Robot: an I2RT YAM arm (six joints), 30 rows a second.
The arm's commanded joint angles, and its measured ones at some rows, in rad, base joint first. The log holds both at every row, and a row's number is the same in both.
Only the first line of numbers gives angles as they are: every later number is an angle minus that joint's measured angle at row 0.
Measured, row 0:
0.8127, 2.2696, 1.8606, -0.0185, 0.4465, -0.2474
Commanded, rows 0 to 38:
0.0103, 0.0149, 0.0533, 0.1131, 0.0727, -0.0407
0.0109, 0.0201, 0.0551, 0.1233, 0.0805, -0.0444
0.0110, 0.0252, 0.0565, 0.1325, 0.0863, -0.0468
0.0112, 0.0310, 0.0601, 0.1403, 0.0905, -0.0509
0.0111, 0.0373, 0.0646, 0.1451, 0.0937, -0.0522
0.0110, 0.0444, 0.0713, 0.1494, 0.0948, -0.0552
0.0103, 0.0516, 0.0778, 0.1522, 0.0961, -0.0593
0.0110, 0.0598, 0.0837, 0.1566, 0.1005, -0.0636
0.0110, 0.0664, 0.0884, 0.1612, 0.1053, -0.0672
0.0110, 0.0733, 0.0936, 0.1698, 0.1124, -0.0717
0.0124, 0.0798, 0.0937, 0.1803, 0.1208, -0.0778
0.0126, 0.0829, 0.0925, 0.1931, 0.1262, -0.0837
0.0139, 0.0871, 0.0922, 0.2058, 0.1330, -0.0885
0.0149, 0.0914, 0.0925, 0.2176, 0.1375, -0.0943
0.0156, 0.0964, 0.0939, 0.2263, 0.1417, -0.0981
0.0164, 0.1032, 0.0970, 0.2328, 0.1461, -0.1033
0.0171, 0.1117, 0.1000, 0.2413, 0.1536, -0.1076
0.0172, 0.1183, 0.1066, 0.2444, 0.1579, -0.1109
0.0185, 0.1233, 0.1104, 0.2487, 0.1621, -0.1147
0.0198, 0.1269, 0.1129, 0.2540, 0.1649, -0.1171
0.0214, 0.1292, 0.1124, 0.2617, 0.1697, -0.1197
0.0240, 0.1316, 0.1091, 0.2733, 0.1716, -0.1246
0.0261, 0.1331, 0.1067, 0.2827, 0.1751, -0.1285
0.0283, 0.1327, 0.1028, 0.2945, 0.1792, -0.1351
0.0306, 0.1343, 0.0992, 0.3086, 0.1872, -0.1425
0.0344, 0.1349, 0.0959, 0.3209, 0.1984, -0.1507
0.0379, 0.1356, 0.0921, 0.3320, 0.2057, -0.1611
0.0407, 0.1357, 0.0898, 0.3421, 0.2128, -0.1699
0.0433, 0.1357, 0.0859, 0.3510, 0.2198, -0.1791
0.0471, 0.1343, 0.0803, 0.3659, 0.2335, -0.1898
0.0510, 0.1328, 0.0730, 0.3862, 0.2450, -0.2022
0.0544, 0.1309, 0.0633, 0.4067, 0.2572, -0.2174
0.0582, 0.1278, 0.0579, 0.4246, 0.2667, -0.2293
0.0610, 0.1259, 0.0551, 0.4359, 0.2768, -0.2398
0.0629, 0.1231, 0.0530, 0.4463, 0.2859, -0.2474
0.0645, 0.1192, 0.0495, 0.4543, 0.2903, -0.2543
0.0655, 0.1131, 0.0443, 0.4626, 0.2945, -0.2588
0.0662, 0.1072, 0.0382, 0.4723, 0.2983, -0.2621
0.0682, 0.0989, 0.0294, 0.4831, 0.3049, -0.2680
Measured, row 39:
0.0557, 0.1549, 0.0309, 0.3178, 0.2594, -0.2323
